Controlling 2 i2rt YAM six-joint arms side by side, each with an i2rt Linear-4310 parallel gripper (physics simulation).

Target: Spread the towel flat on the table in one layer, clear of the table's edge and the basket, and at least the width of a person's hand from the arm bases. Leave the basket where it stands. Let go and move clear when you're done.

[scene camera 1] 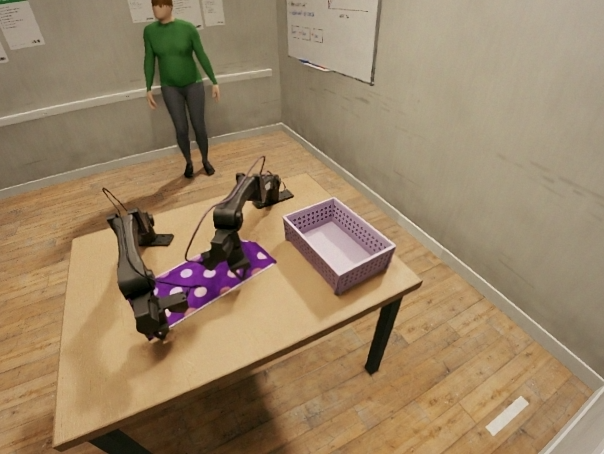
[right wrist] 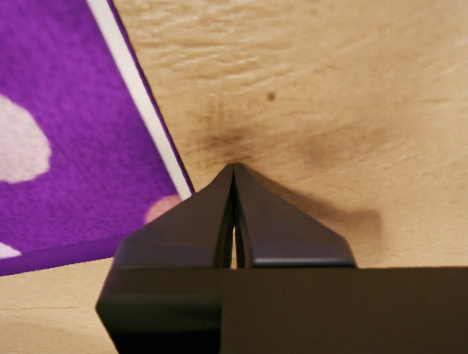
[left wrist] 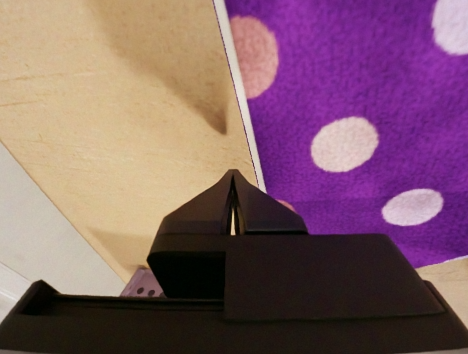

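The purple towel (scene camera 1: 218,284) (left wrist: 320,90) (right wrist: 75,100) with pale dots lies on the table as a long strip with a white band along its near edge. Its far right corner looks cut off or folded in; whether it lies in one layer I cannot tell. My left gripper (scene camera 1: 243,276) (left wrist: 233,176) is shut and empty, its tips just outside the white-banded edge towards the right end. My right gripper (scene camera 1: 161,338) (right wrist: 233,175) is shut and empty, low beside the near left corner, its tips over bare wood. The fingers hide that corner in the right wrist view.
The lilac basket (scene camera 1: 311,260) (left wrist: 141,286) stands on the table (scene camera 1: 280,320) to the right of the towel, near the table's right side. The arm base plates (scene camera 1: 161,240) (scene camera 1: 280,199) stand along the far side. A person (scene camera 1: 177,55) in green stands behind the table.
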